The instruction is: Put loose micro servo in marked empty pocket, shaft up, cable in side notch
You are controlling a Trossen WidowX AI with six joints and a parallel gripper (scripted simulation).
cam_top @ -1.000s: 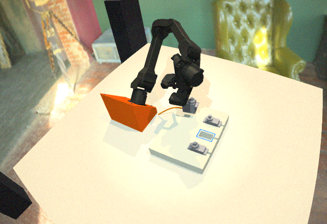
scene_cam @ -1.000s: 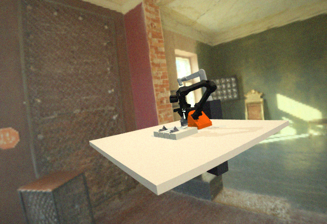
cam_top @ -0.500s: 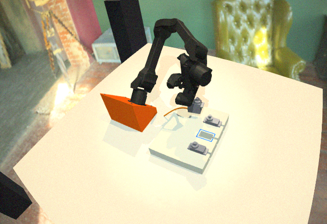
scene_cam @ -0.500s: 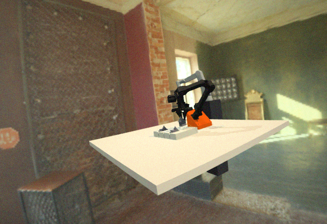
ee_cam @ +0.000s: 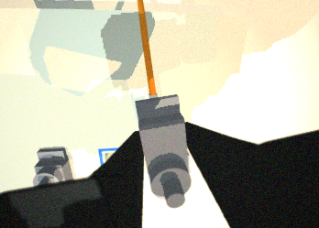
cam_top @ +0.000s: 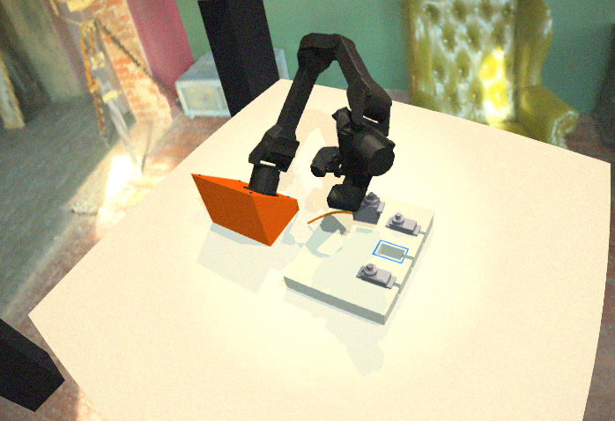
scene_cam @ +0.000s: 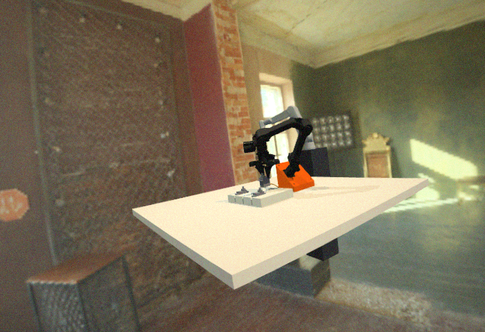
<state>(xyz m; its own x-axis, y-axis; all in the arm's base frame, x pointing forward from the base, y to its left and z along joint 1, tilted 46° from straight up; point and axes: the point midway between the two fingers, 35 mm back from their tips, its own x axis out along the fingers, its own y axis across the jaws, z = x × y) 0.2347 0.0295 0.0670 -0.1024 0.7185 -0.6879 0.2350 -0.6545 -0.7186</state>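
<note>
Right now my gripper tip is 10 mm past the pale deck, 50 mm to the left of it and 100 mm above it.
</note>
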